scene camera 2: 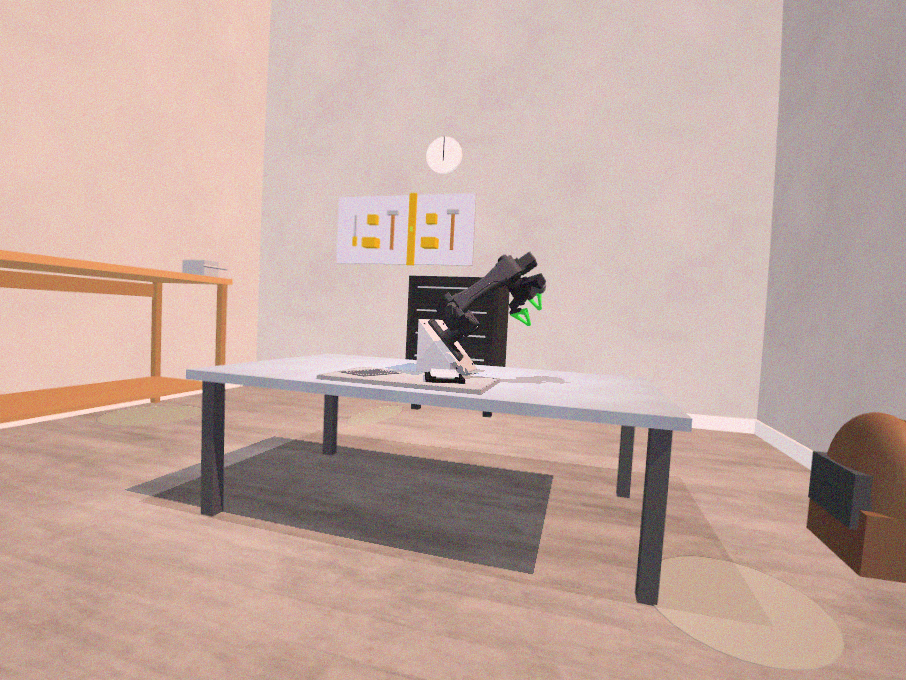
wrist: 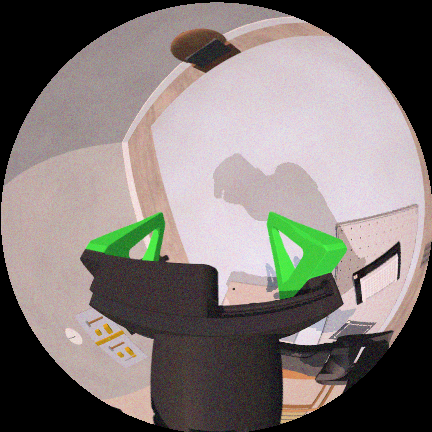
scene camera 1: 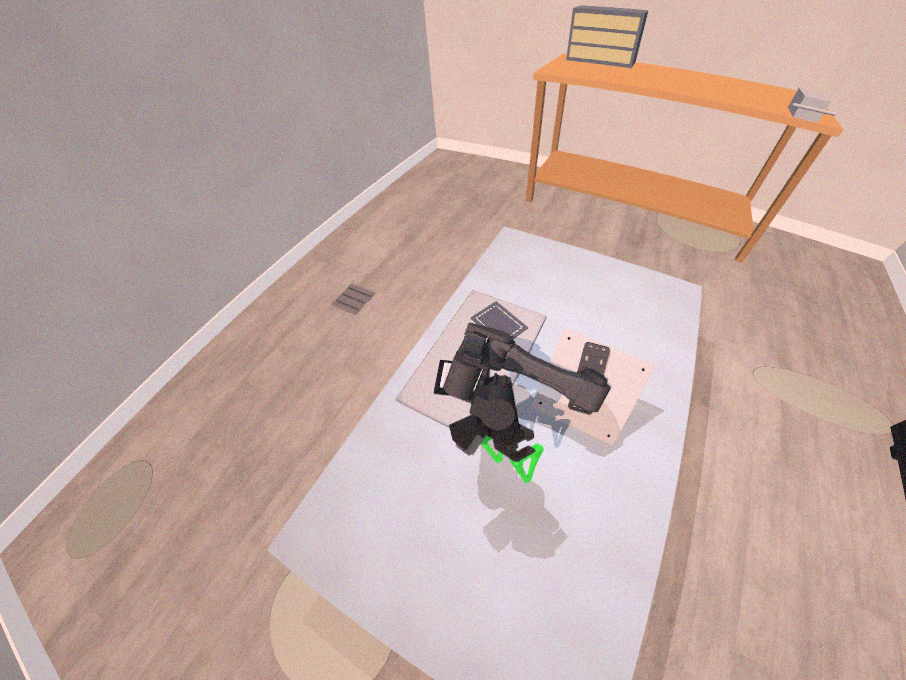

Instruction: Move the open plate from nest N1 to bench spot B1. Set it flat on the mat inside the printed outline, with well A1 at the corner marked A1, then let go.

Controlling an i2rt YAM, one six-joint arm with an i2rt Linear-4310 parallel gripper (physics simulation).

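Observation:
The pale open plate sits in a black nest on the pale board. In scene camera 1 the arm hides much of the nest. The dark mat with a dashed outline lies at the board's other end and carries no plate. The corner mark A1 is too small to read. My gripper has green fingers wide open with nothing between them. It hangs high above the table, off the board's side.
The arm rises from a slanted pale stand beside the board on the light table. An orange shelf bench stands against the wall. The arm's shadow falls on the table under the gripper.

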